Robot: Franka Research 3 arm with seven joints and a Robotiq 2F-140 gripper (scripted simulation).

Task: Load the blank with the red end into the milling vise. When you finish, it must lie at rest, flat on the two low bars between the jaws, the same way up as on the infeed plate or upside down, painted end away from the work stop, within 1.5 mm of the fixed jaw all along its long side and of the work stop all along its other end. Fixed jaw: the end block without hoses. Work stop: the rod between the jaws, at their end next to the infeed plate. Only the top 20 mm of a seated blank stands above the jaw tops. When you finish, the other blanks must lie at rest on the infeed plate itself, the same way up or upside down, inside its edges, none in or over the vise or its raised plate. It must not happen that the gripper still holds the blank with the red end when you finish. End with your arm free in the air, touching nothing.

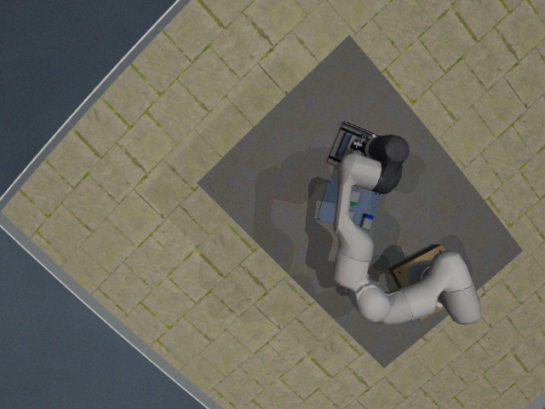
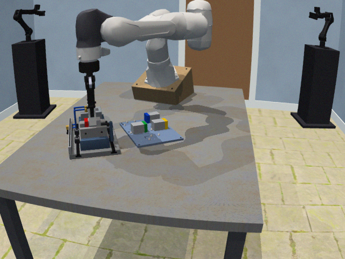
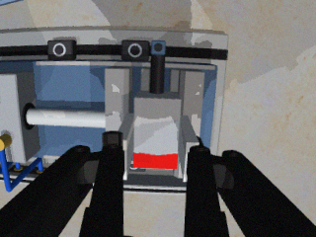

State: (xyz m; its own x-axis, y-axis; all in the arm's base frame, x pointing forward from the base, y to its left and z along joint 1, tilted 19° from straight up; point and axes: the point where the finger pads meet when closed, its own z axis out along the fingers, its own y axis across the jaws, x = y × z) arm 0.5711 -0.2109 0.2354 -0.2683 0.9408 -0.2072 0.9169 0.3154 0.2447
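My hand is 40 mm above the red-ended blank. Also, from my hand: green blank: 140 mm behind, 160 mm to the left, 110 mm below; work stop rod: 10 mm behind, 40 mm to the left, 40 mm below; hosed block: 160 mm behind, 50 mm to the right, 60 mm below.
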